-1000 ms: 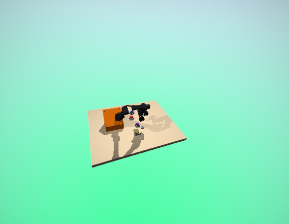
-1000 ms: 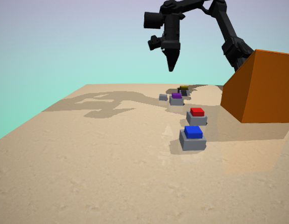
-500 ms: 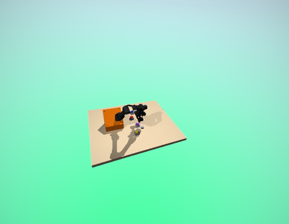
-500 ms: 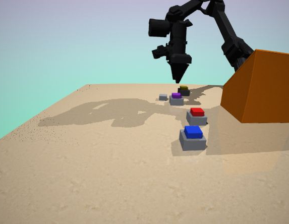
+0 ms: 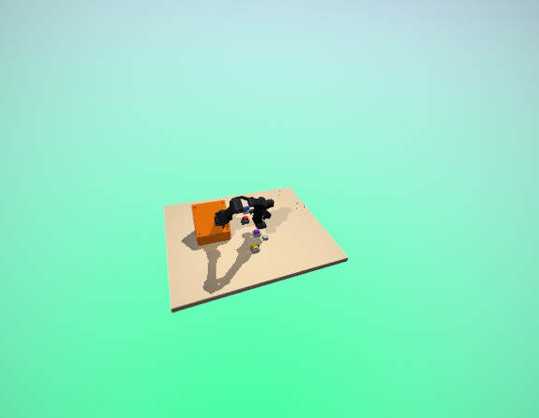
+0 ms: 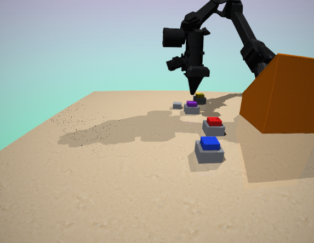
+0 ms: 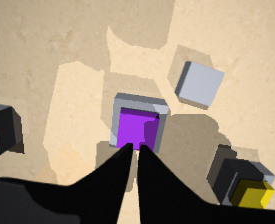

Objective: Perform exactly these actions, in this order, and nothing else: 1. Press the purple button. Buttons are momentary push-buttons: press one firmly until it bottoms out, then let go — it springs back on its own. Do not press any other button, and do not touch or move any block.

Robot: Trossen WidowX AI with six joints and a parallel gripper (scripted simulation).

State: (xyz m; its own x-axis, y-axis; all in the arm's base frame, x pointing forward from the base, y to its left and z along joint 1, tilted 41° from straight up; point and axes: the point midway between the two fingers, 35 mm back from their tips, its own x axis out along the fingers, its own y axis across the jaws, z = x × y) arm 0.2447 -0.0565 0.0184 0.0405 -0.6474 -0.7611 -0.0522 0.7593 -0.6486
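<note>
My gripper tip is 30 mm above the purple button. Also, from my gripper tip: yellow button (140 mm to the right, 50 mm behind, 30 mm below); then small grey block (60 mm below, 50 mm to the right, 50 mm ahead); then red button (160 mm to the left, 40 mm behind, 30 mm below).
</note>
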